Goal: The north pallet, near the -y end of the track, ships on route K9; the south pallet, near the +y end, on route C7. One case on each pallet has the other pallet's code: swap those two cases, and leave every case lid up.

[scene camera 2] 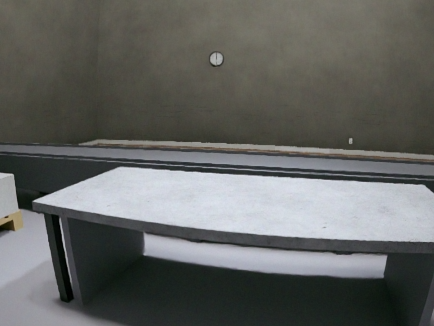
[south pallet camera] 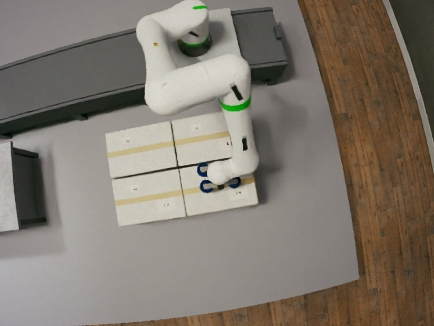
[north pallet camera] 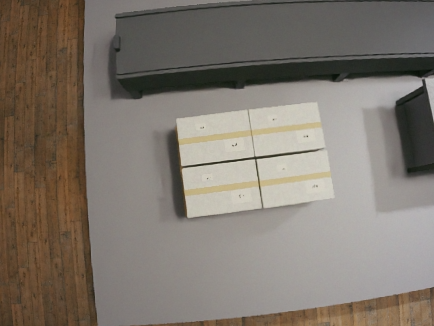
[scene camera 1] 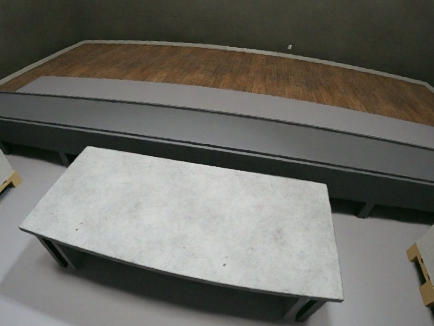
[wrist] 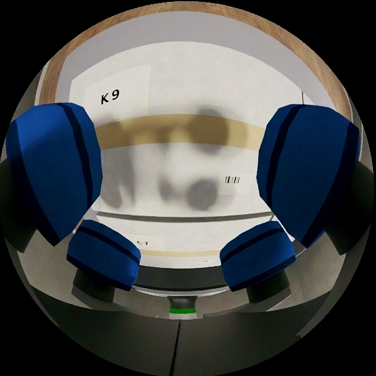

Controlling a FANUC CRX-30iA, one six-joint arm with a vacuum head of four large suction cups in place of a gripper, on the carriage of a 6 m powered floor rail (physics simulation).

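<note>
My gripper, four blue suction cups, is open and hangs a little above the outer right case of the south pallet. That case is lid up and labelled K9; cup shadows fall on its lid. The case behind it reads C7. Two more white cases sit beside them. On the north pallet, four white taped cases lie lid up; the lower left case has a small label that seems to start with C. The other three labels there are too blurred to read surely.
A grey table stands between the pallets, beside the dark floor rail. Wooden pallet edges show at the left and right. The arm's base stands on the rail near its south end.
</note>
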